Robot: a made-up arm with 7 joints.
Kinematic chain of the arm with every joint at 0, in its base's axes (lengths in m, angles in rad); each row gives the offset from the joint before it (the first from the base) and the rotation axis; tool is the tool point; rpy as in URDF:
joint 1: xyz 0 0 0 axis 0.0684 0.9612 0.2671
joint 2: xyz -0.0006 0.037 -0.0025 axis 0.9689 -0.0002 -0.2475
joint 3: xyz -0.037 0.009 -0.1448 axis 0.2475 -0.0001 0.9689
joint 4: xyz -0.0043 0 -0.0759 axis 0.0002 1 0
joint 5: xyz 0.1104 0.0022 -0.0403 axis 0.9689 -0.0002 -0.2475
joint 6: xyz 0.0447 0 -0.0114 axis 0.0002 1 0
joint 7: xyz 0.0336 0 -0.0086 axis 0.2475 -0.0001 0.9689
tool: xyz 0 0 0 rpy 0 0.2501 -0.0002
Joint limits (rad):
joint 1: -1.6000..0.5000
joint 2: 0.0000..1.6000
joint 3: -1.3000..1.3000
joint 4: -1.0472..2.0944
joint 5: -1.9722..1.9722
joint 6: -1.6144..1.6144
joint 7: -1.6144..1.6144
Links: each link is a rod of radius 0.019 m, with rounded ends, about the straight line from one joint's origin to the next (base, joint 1, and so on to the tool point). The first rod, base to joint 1, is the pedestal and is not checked.
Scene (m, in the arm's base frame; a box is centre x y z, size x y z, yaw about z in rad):
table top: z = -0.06
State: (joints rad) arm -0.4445 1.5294 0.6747 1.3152 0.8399 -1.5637 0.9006
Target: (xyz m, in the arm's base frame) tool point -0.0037 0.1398 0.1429
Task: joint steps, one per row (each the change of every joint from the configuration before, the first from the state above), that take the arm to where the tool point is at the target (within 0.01 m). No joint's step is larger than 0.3 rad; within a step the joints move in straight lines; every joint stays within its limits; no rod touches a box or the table.
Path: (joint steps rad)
1: -0.0829 0.0101 0.0759 -0.2826 -0.0496 -0.0072 0.0000
2: -0.0828 0.0101 0.0758 -0.2827 -0.0495 -0.0073 0.0000
3: -0.0829 0.0101 0.0759 -0.2826 -0.0496 -0.0072 0.0000
4: -0.0829 0.0100 0.0759 -0.2826 -0.0495 -0.0073 0.0000
5: -0.0829 0.0101 0.0759 -0.2826 -0.0496 -0.0072 0.0000
6: -0.0828 0.0101 0.0758 -0.2827 -0.0495 -0.0073 0.0000
7: -0.0829 0.0101 0.0759 -0.2826 -0.0496 -0.0072 0.0000

